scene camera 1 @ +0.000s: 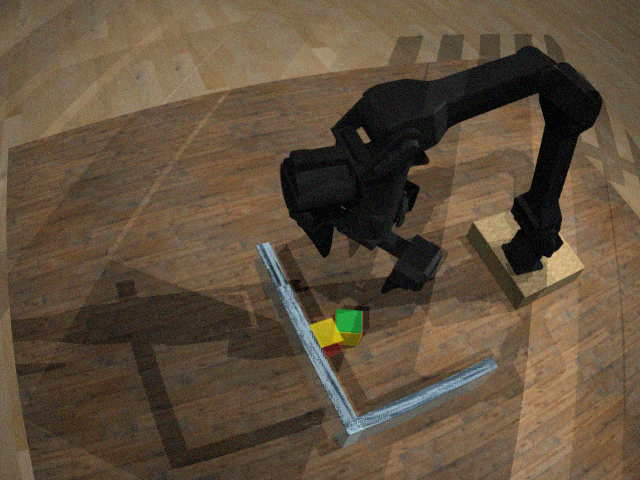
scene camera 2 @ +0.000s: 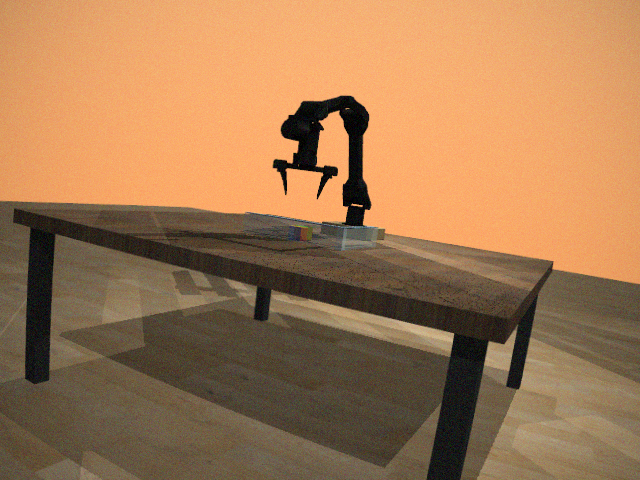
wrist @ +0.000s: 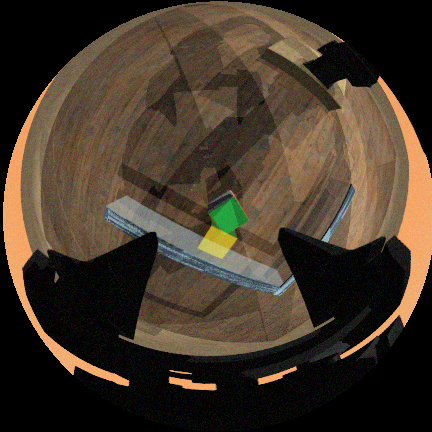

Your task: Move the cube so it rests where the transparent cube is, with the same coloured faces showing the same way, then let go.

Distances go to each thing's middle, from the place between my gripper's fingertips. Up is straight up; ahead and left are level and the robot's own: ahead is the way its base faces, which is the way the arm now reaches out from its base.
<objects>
The grey L-shaped rail [scene camera 1: 349,429] lies 40 mm behind my hand, 20 mm to the left of it and 90 mm below it. From my hand the other things lie so: transparent cube [scene camera 1: 328,336] (40 mm ahead, 40 mm to the left, 100 mm below).
</objects>
